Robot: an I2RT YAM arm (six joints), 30 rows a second.
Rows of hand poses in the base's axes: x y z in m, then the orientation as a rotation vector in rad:
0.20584, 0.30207, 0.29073, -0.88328, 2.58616, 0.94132
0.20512, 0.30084, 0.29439, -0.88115, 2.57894, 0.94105
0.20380, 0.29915, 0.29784, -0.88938, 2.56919, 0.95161
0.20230, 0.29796, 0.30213, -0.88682, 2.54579, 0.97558
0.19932, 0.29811, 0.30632, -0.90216, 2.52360, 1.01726
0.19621, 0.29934, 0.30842, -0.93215, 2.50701, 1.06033
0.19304, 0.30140, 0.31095, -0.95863, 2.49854, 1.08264
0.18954, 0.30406, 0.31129, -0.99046, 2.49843, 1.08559
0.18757, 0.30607, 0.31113, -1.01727, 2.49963, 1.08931
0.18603, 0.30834, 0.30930, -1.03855, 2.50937, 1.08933
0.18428, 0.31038, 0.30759, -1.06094, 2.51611, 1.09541
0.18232, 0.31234, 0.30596, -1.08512, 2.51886, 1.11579
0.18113, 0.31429, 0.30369, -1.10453, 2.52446, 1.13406
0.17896, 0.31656, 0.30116, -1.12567, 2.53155, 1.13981
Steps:
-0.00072, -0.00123, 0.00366, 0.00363, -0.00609, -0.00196
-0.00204, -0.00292, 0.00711, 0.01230, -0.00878, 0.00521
-0.00354, -0.00411, 0.01140, 0.03628, -0.01631, 0.00661
-0.00652, -0.00396, 0.01559, 0.06559, -0.01320, 0.02418
-0.00963, -0.00273, 0.01769, 0.08993, -0.00365, 0.05279
-0.01280, -0.00067, 0.02022, 0.10024, 0.00224, 0.07537
-0.01630, 0.00199, 0.02056, 0.09573, 0.00538, 0.09826
-0.01827, 0.00400, 0.02040, 0.09185, 0.00992, 0.11778
-0.01981, 0.00627, 0.01857, 0.08303, 0.01911, 0.13286
-0.02156, 0.00831, 0.01686, 0.07840, 0.02925, 0.14970
-0.02352, 0.01027, 0.01523, 0.08221, 0.04388, 0.17025
-0.02471, 0.01222, 0.01296, 0.08441, 0.05943, 0.18706
-0.02688, 0.01449, 0.01043, 0.07951, 0.06994, 0.20274

